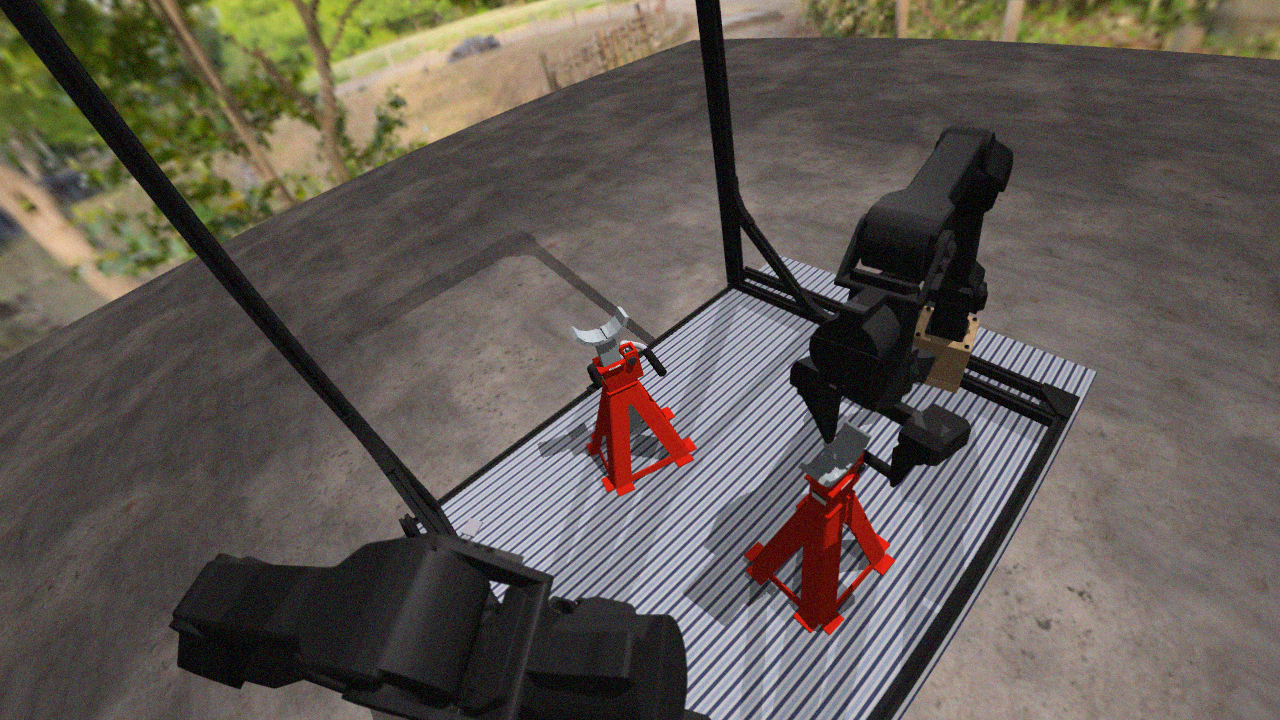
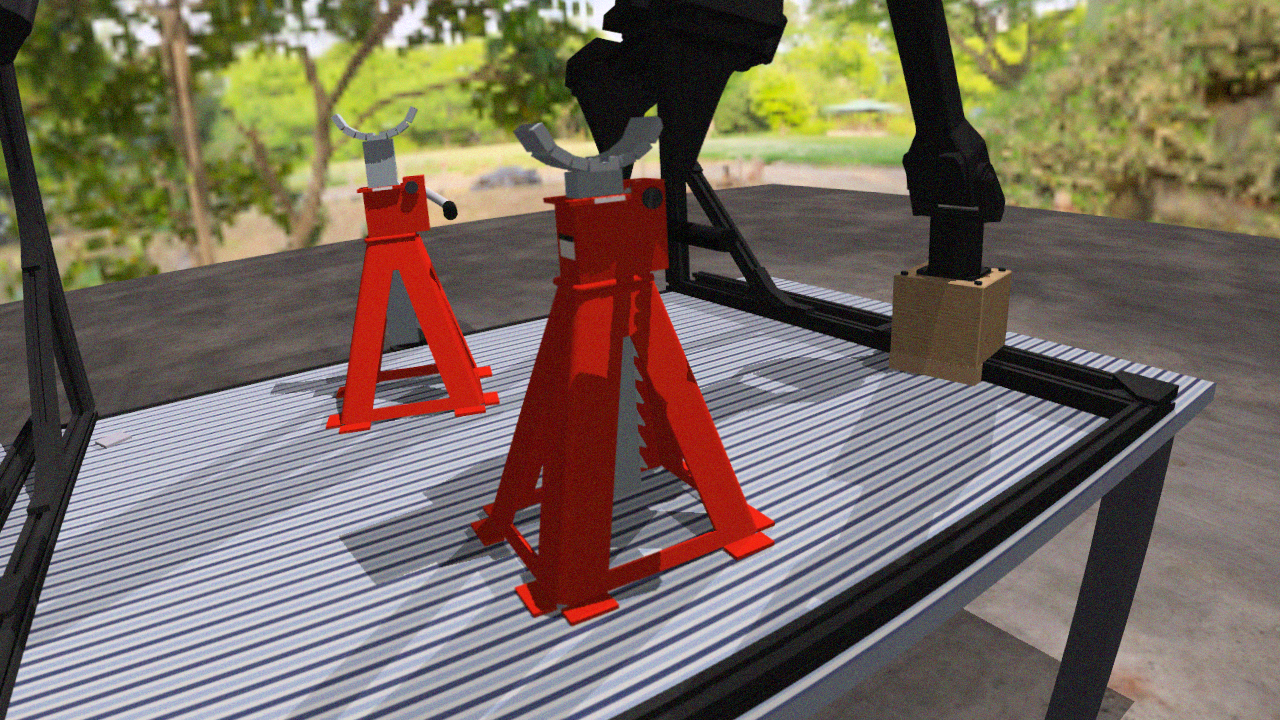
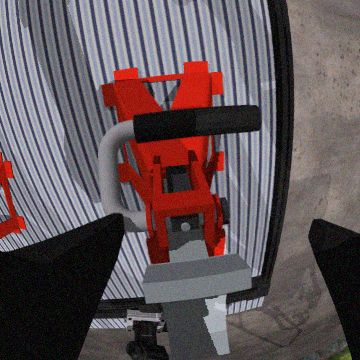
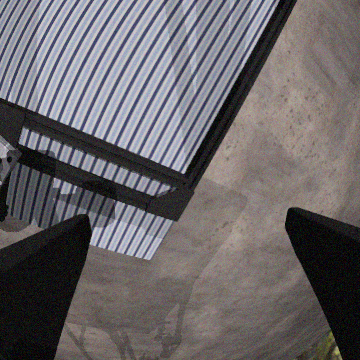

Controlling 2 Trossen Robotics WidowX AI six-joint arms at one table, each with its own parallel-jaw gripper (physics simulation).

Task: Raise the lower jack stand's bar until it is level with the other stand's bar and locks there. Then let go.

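Seen in the pictures: left gripper, fingertip midpoint: (image 1: 859, 462) (image 2: 647, 180) (image 3: 222, 227); right gripper, fingertip midpoint: (image 4: 190, 222); left arm's base, origin of the base link: (image 1: 946, 327) (image 2: 954, 272); right arm's base, origin of the base link: (image 3: 144, 325).
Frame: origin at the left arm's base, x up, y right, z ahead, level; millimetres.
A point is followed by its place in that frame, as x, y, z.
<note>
The near red jack stand (image 1: 819, 555) @(10, 41, 512) (image 2: 581, 241) @(100, 45, 486) (image 3: 182, 202) @(128, 42, 425) stands upright. Its grey bar (image 2: 590, 185) @(131, 47, 474) shows a short length under the curved saddle (image 1: 836, 456) @(147, 54, 457) (image 2: 595, 161) @(145, 40, 475) (image 3: 197, 277) @(166, 42, 424). Its black lever grip (image 3: 197, 122) @(100, 24, 405) sticks out sideways. The far red stand (image 1: 619, 429) @(6, 403, 466) (image 2: 393, 210) @(100, 403, 425) has a bar (image 2: 379, 162) @(149, 412, 429) standing further out of its head. My left gripper (image 1: 862, 461) @(131, 30, 443) (image 2: 655, 170) @(131, 30, 443) (image 3: 222, 227) @(131, 30, 443) is open and empty at the near stand's head, fingers either side; contact cannot be told. My right gripper (image 4: 190, 222) @(155, 78, 813) is open and empty, away from both stands.
Both stands are on the striped table (image 1: 716, 358) @(-106, 409, 152) (image 2: 223, 537) @(-105, 269, 681), which has a black rail around it. Black frame posts (image 1: 714, 134) @(283, 509, -97) (image 1: 223, 250) @(461, 693, 725) rise at its far side. A wooden block (image 1: 948, 362) @(-37, -21, 50) (image 2: 948, 326) @(-46, -16, 50) is at the right.
</note>
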